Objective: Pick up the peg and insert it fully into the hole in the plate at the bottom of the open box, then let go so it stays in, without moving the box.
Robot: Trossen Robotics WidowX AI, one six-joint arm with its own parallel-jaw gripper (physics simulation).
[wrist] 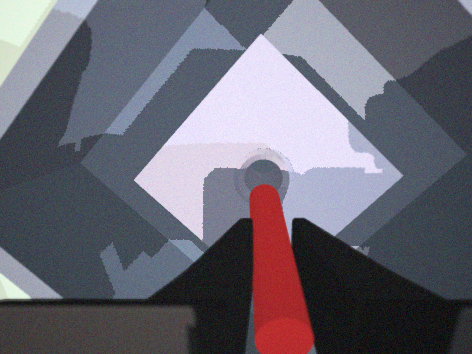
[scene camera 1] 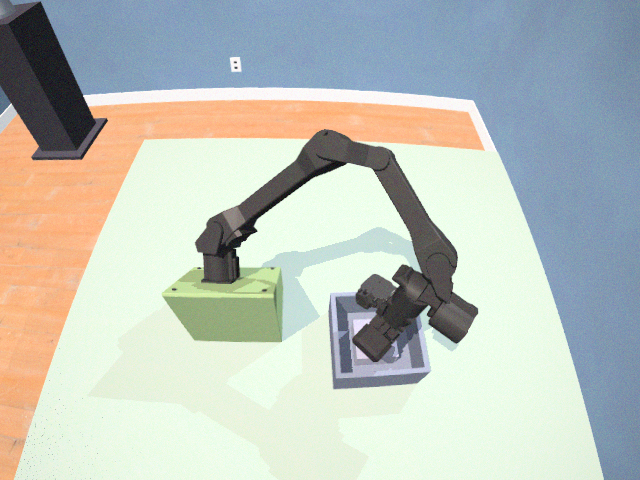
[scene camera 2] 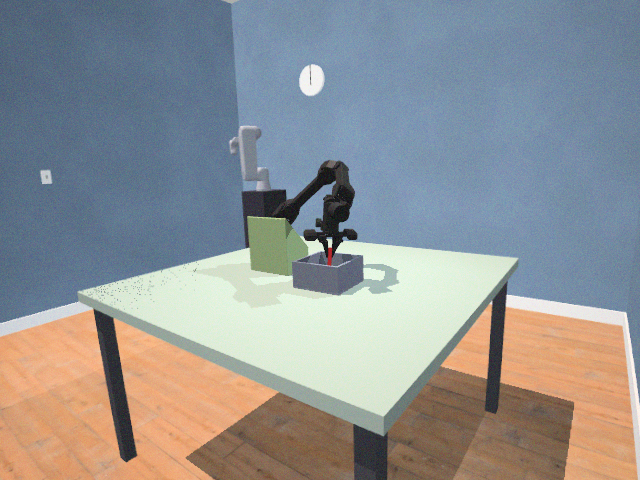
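Pixels of known places: gripper, between the fingertips: (wrist: 271, 230) (scene camera 1: 382, 331) (scene camera 2: 329, 257); arm's base, origin of its link: (scene camera 1: 221, 279) (scene camera 2: 275, 231).
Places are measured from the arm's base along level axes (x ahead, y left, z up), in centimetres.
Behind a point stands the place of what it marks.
Observation:
My gripper (scene camera 2: 330, 258) @(z -6.0, x 33.6, y -6.7 cm) (wrist: 271, 230) @(z -6.0, x 33.6, y -6.7 cm) is shut on the red peg (scene camera 2: 329, 253) @(z -4.2, x 34.6, y -7.8 cm) (wrist: 277, 270) @(z -3.9, x 33.9, y -6.8 cm). In the wrist view the peg's far end overlaps the near edge of the round hole (wrist: 263, 172) in the pale square plate (wrist: 260, 100) @(z -10.5, x 30.0, y -4.2 cm) (scene camera 1: 360, 351) @(z -10.5, x 29.5, y -9.6 cm); whether it is above the hole or slightly in it I cannot tell. The open grey-blue box (scene camera 1: 379, 379) @(z -9.5, x 33.3, y -15.9 cm) (scene camera 2: 315, 276) @(z -10.8, x 34.3, y -15.8 cm) stands on the table around the plate, and the fingers reach down to its opening. In scene camera 1 the gripper body hides the peg and the hole.
The green base block (scene camera 1: 237, 320) @(z -3.6, x 4.1, y -7.2 cm) (scene camera 2: 267, 245) @(z -4.6, x 2.1, y -7.4 cm) that carries the arm stands beside the box, to its left in scene camera 1. The box walls rise around the gripper on all sides. The table (scene camera 1: 206, 439) @(z -16.3, x -1.5, y -30.0 cm) (scene camera 2: 320, 341) @(z -16.3, x 59.8, y -45.3 cm) is pale green. A dark pedestal (scene camera 1: 51, 82) stands beyond it.

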